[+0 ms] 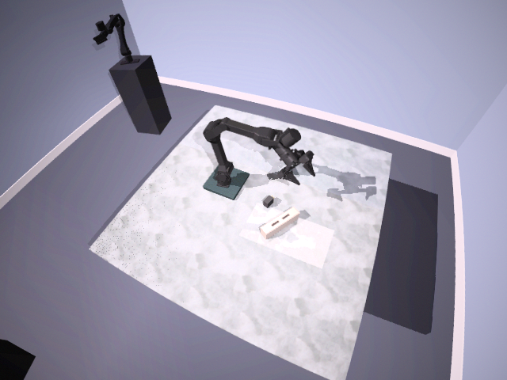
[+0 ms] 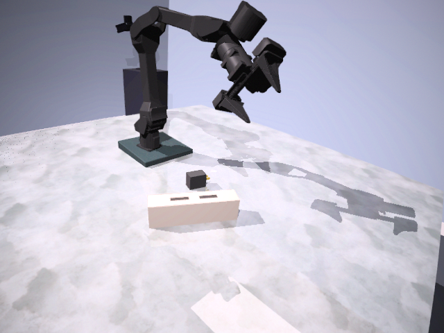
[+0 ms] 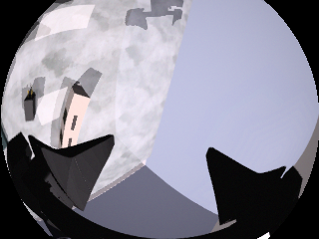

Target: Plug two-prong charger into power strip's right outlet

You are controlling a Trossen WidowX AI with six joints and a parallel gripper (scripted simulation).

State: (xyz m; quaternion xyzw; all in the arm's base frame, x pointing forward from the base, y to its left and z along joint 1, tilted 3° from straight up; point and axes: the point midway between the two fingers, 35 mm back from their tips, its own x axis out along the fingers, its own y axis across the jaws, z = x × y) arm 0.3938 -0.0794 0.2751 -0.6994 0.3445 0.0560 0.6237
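Now: gripper tip 24 cm above the dark charger, 16 cm past it and 3 cm to the right of it.
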